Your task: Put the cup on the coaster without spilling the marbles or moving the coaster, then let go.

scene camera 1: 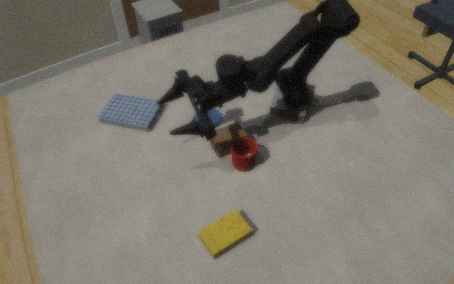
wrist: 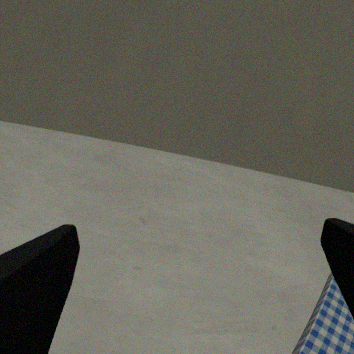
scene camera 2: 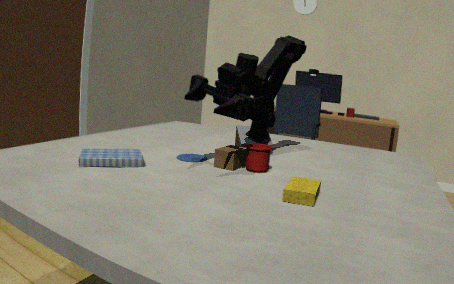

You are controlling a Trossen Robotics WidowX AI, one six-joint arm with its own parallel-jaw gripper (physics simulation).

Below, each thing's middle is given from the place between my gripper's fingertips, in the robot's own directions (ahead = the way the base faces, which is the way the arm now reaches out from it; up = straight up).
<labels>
Right now the brown wooden block (scene camera 2: 230, 157) is 170 mm behind my hand, 20 mm to the right of it and 160 mm below it.
</labels>
